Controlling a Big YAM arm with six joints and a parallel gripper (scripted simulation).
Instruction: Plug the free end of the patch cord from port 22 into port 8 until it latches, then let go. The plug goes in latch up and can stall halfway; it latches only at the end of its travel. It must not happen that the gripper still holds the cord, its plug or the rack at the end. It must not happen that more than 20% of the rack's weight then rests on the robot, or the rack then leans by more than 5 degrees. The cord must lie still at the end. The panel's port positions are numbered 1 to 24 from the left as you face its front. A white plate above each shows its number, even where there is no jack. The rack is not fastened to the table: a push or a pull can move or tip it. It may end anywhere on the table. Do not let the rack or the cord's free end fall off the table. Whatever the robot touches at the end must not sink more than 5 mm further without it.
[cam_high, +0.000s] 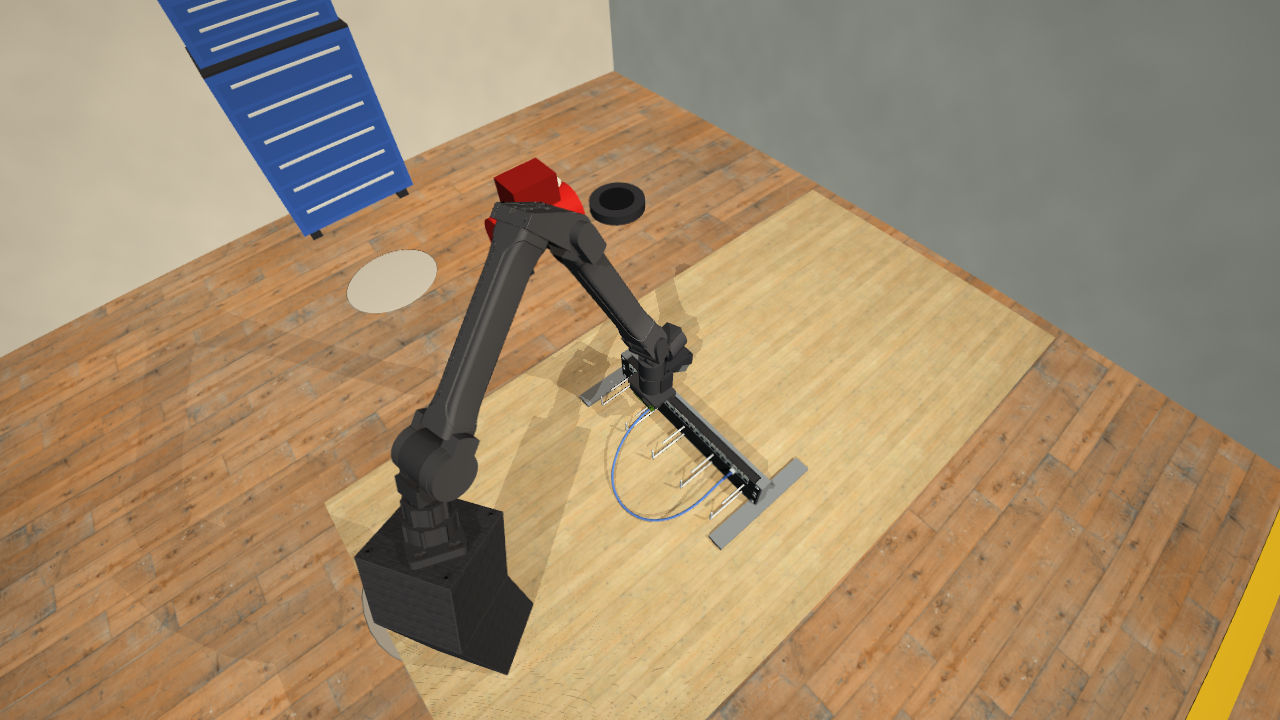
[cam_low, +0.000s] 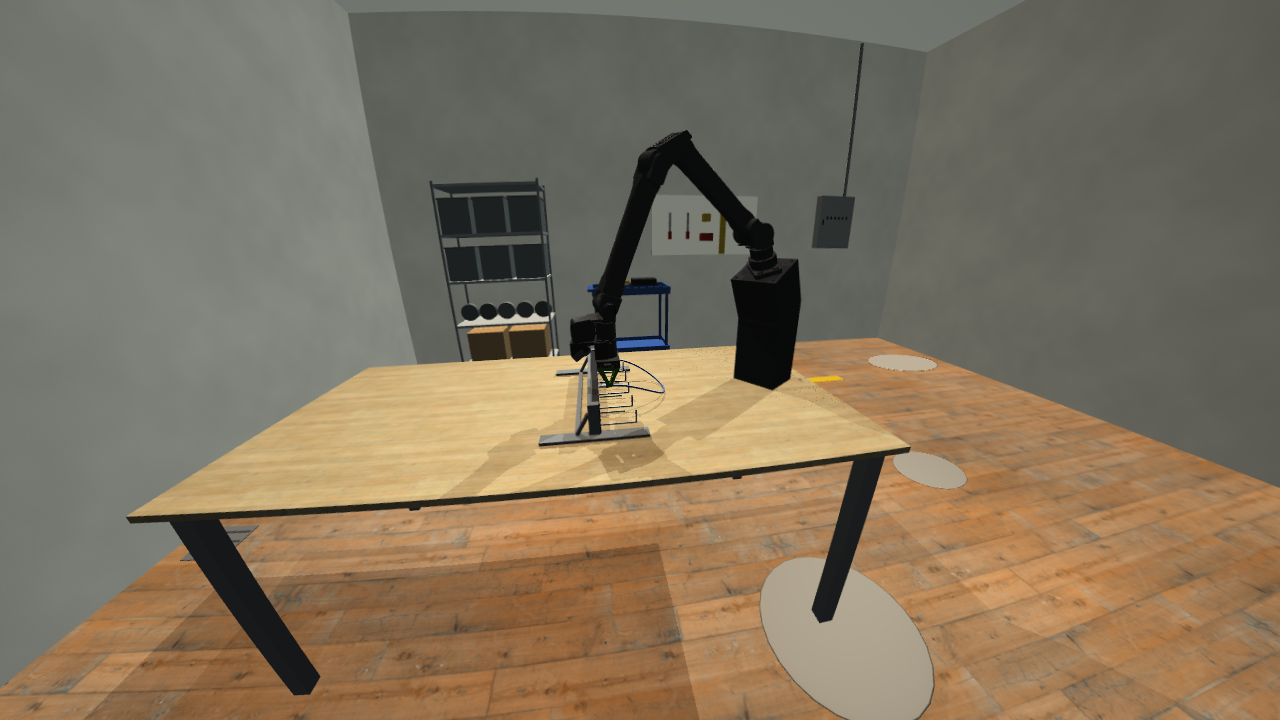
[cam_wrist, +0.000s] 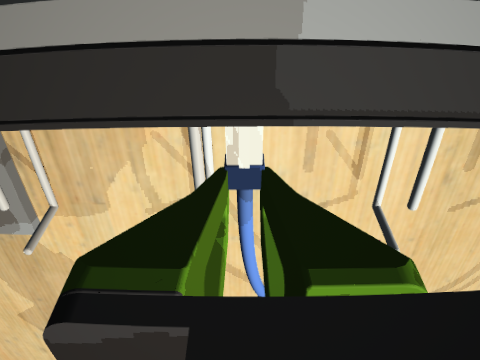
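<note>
The cord plug lies 2 cm ahead of my hand and 1 cm to the left of it.
</note>
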